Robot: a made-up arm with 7 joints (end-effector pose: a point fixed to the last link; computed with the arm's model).
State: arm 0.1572 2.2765 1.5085 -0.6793 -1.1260 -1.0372 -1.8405
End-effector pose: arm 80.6 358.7 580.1 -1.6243 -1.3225 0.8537
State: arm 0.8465 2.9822 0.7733 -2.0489 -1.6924 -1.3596 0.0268
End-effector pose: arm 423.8 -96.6 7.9 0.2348 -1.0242 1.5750
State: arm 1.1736 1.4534 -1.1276 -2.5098 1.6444 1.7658 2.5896
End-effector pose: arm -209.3 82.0 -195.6 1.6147 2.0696 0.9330
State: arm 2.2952 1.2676 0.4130 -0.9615 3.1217 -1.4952 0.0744
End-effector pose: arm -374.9 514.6 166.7 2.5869 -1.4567 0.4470
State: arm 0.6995 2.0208 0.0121 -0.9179 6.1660 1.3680 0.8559
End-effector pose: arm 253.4 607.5 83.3 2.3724 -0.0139 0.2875
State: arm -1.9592 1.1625 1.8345 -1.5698 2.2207 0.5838 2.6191
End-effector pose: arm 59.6 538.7 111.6 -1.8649 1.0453 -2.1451
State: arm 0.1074 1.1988 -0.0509 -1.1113 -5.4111 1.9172 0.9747
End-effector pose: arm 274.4 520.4 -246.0 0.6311 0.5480 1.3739
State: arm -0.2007 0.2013 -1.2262 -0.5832 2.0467 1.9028 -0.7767
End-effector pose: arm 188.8 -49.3 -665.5 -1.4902 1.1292 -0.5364
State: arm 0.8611 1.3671 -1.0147 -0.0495 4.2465 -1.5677 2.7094
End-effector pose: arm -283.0 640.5 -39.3 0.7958 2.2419 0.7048
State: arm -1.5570 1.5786 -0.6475 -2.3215 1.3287 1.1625 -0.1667
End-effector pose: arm 238.2 17.4 264.0 0.5793 -1.2277 -1.3856
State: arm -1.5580 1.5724 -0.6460 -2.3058 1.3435 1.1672 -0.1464
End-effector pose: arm 241.4 18.2 267.4 0.5463 -1.2241 -1.3588
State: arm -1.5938 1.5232 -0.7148 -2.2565 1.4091 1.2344 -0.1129
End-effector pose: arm 263.7 9.7 267.1 0.4538 -1.1024 -1.3238
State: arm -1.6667 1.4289 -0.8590 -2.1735 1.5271 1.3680 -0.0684
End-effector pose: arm 304.2 -14.1 258.8 0.3384 -0.8399 -1.2901
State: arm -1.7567 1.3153 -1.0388 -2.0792 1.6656 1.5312 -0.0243
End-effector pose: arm 347.8 -50.9 241.4 0.2740 -0.5015 -1.2635
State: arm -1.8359 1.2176 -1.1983 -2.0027 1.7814 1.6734 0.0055
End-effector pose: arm 379.4 -86.6 220.6 0.2784 -0.2021 -1.2409
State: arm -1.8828 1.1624 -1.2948 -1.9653 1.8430 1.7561 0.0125
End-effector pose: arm 394.3 -107.5 205.5 0.3088 -0.0276 -1.2323
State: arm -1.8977 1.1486 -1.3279 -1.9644 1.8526 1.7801 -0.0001
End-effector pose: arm 396.4 -113.7 198.6 0.3321 0.0257 -1.2467
